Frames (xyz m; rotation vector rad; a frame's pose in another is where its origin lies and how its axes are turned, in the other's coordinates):
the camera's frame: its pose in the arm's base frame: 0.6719 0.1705 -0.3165 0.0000 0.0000 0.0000
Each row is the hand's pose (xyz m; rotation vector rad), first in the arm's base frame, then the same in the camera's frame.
Working: the arm's base frame: its pose in the camera's frame: -0.6719 -0.1705 0.3165 0.0000 0.0000 0.0000

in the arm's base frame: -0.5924 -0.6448 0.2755 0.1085 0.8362 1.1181
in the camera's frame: -1.2643 -0.8153 0.5920 0.1085 0.8362 1.1181
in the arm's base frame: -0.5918 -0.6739 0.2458 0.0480 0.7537 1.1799
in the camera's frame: -1.2637 -0.8444 0.5623 0.0480 0.7537 1.1799
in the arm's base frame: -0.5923 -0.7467 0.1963 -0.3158 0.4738 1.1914
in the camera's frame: -1.2642 -0.9172 0.5128 -0.3158 0.4738 1.1914
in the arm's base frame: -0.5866 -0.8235 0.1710 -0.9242 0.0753 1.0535
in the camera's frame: -1.2585 -0.9940 0.4875 -0.9242 0.0753 1.0535
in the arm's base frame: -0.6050 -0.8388 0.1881 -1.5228 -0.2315 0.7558
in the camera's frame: -1.2769 -1.0093 0.5046 -1.5228 -0.2315 0.7558
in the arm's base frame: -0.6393 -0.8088 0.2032 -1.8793 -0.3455 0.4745
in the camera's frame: -1.3112 -0.9793 0.5197 -1.8793 -0.3455 0.4745
